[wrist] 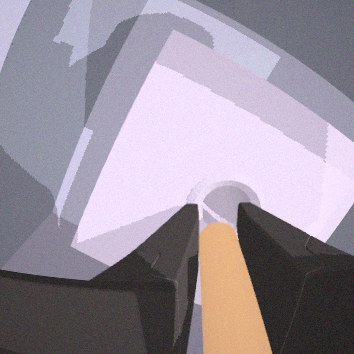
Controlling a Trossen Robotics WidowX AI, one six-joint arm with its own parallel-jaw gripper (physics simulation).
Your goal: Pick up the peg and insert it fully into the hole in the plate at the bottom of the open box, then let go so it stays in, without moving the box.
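Places are measured from the arm's base along level axes (x ahead, y left, z up), in centimetres.
Where they show: gripper, fingertip midpoint: (217,215).
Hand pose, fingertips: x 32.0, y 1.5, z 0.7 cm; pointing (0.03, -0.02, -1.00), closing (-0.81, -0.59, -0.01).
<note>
Each offset is from my fingertips to the centre of the thing.
My gripper (217,215) is shut on the orange peg @(dx -0.5, dy +0.6, dz +3.9 cm) (227,290), whose rounded end shows between the fingertips. The pale plate @(dx -0.2, dy -0.3, dz -2.7 cm) (165,145) lies at the bottom of the open box @(dx -0.2, dy -0.3, dz -1.2 cm) (107,105). The round hole (231,200) in the plate, with a lighter ring around it, shows just beyond the peg's end and the fingertips. The fingertips overlap the near part of the ring, and the peg's end appears just short of the hole's middle. I cannot tell how high the peg's end is above the plate.
The box's grey walls surround the plate, with the far wall (305,40) at the upper right and the left wall (30,115) at the left. Shadows and light patches fall on the walls and on the plate's edges.
</note>
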